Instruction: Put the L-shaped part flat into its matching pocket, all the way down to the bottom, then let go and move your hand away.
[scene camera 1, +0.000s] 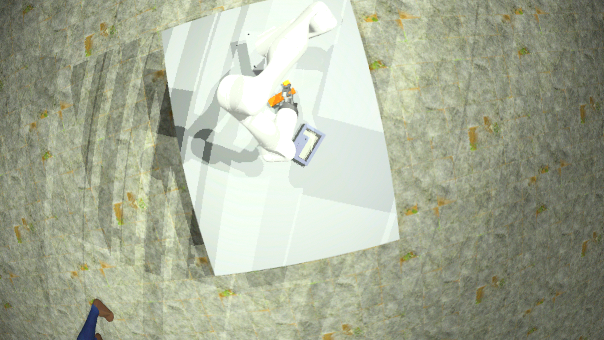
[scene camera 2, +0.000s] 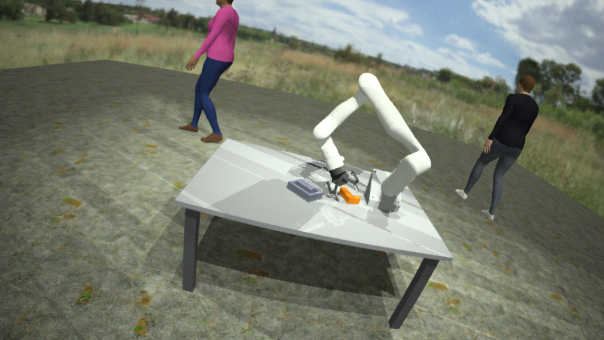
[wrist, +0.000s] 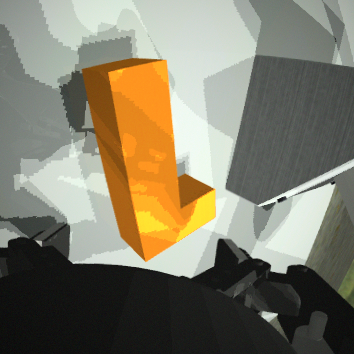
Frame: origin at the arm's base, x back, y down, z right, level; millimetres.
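Seen in the pictures: gripper, fingertip midpoint: (scene camera 1: 292, 93) (scene camera 2: 348, 196) (wrist: 142, 248); arm's base at its link origin: (scene camera 1: 264, 46) (scene camera 2: 389, 187).
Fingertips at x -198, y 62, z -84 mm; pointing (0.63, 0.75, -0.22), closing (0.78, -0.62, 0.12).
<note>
Pixels of each thing's top centre, then the offset from my fingertips to it. Level surfaces: height alone.
- orange L-shaped part at its top centre: (wrist: 175, 163) (scene camera 1: 279, 92) (scene camera 2: 350, 192) dy +1, dx +11, dz +51 mm
- blue-grey block at its top centre: (scene camera 1: 306, 144) (scene camera 2: 305, 186) dy -5, dx -203, dz -27 mm
- light table at its surface level: dy +32 mm
The orange L-shaped part (scene camera 1: 275, 99) (scene camera 2: 349, 196) (wrist: 145, 150) lies on the table beside the arm's base. In the wrist view its long leg runs up and its short foot points right; in scene camera 1 it is partly hidden by the gripper. My gripper (scene camera 1: 287, 93) (scene camera 2: 344, 187) (wrist: 142, 248) is open, with nothing between its fingers. It is low and close to the part, with the fingertips at the lower edge of the wrist view on either side of the part's foot end. The blue-grey block (scene camera 1: 301, 146) (scene camera 2: 306, 190) has a cream-floored L-shaped pocket, which holds no part.
The white arm (scene camera 1: 287, 47) (scene camera 2: 395, 120) reaches over the light table (scene camera 1: 250, 225) (scene camera 2: 235, 185). A grey plate (wrist: 295, 115) at the arm's base stands right of the part in the wrist view. Two people (scene camera 2: 222, 40) (scene camera 2: 520, 120) are on the ground beyond the table.
</note>
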